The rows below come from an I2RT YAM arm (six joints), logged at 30 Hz.
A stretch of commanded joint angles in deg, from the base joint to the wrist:
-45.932 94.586 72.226 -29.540 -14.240 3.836
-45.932 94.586 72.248 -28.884 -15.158 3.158
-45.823 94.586 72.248 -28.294 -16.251 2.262
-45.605 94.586 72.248 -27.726 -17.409 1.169
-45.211 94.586 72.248 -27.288 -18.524 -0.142
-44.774 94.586 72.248 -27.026 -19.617 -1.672
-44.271 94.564 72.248 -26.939 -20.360 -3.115
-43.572 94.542 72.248 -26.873 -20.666 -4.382
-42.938 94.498 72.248 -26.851 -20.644 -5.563
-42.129 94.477 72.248 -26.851 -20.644 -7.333
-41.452 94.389 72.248 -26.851 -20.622 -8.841
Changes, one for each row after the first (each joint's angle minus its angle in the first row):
0.000 0.000 0.022 0.656 -0.918 -0.678
0.109 0.000 0.022 1.246 -2.011 -1.574
0.327 0.000 0.022 1.814 -3.169 -2.667
0.721 0.000 0.022 2.252 -4.284 -3.978
1.158 0.000 0.022 2.514 -5.377 -5.508
1.661 -0.022 0.022 2.601 -6.120 -6.951
2.360 -0.044 0.022 2.667 -6.426 -8.218
2.994 -0.088 0.022 2.689 -6.404 -9.399
3.803 -0.109 0.022 2.689 -6.404 -11.169
4.480 -0.197 0.022 2.689 -6.382 -12.677

